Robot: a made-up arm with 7 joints.
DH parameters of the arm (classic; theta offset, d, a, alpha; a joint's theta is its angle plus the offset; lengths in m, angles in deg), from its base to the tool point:
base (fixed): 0 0 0 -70
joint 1: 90 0 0 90
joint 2: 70 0 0 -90
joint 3: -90 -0.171 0.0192 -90
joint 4: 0 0 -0.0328 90
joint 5: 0 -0.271 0 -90
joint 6: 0 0 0 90
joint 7: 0 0 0 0
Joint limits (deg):
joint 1: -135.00..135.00
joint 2: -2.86..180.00
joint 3: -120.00..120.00
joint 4: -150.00..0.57
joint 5: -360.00..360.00
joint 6: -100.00..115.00
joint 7: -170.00..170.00
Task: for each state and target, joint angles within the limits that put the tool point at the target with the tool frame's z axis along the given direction. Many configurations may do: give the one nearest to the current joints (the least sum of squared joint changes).
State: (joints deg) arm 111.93 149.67 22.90 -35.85 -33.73 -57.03 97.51
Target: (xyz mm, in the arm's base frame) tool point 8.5 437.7 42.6 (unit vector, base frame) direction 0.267 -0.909 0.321
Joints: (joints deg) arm 117.54 105.23 45.03 -31.32 -77.97 -23.82 97.51
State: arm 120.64 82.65 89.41 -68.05 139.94 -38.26 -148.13
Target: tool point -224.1 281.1 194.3 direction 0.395 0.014 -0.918
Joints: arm 113.23 37.87 87.87 -61.31 135.18 -65.97 -148.13
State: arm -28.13 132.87 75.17 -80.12 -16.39 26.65 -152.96
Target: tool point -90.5 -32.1 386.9 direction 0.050 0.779 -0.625
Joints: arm -21.70 145.45 77.80 -67.63 -10.14 -19.86 -152.96
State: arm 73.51 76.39 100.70 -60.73 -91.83 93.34 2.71
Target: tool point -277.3 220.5 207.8 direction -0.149 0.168 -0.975
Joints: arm 100.86 29.13 106.02 -59.89 -100.15 66.02 2.71
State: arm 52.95 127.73 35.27 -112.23 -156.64 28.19 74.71
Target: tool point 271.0 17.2 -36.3 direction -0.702 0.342 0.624
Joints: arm 29.81 143.33 17.72 -121.33 -154.00 -3.00 74.71
